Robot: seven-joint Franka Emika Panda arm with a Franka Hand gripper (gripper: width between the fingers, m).
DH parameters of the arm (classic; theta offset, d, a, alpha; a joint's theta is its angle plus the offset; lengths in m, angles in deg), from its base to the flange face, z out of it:
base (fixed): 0 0 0 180
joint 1: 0 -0.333 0 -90
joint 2: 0 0 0 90
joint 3: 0 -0.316 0.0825 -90
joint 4: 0 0 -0.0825 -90
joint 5: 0 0.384 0 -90
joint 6: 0 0 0.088 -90
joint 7: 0 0.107 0 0
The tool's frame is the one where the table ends.
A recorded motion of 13 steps. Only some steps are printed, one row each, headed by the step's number.
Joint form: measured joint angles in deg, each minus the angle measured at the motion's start. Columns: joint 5, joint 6, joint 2, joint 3, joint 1, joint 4, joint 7.
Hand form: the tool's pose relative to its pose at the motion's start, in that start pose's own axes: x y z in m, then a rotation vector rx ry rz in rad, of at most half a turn. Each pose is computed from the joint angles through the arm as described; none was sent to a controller.
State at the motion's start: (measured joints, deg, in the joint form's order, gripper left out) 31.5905 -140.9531 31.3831 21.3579 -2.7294 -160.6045 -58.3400
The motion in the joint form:
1: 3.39 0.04 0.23 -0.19 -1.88 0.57 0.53
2: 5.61 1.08 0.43 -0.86 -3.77 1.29 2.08
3: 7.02 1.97 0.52 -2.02 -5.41 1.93 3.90
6: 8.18 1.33 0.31 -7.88 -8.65 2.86 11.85
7: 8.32 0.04 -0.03 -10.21 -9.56 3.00 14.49
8: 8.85 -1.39 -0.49 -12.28 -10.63 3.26 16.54
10: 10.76 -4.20 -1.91 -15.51 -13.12 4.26 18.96
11: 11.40 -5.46 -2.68 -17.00 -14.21 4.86 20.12
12: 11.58 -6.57 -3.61 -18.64 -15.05 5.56 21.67
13: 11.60 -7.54 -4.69 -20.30 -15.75 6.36 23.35
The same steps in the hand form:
1: 0.0101 -0.0094 0.0018 0.0306 0.0317 0.0201
2: 0.0212 -0.0231 0.0051 0.0696 0.0400 0.0333
3: 0.0319 -0.0384 0.0093 0.1005 0.0358 0.0371
6: 0.0567 -0.0861 0.0249 0.1164 -0.0045 0.0479
7: 0.0633 -0.1021 0.0314 0.1048 -0.0148 0.0476
8: 0.0698 -0.1177 0.0376 0.0965 -0.0180 0.0441
10: 0.0825 -0.1465 0.0496 0.0928 -0.0127 0.0296
11: 0.0882 -0.1602 0.0551 0.0905 -0.0109 0.0209
12: 0.0936 -0.1739 0.0610 0.0853 -0.0139 0.0134
13: 0.0987 -0.1875 0.0674 0.0803 -0.0192 0.0075

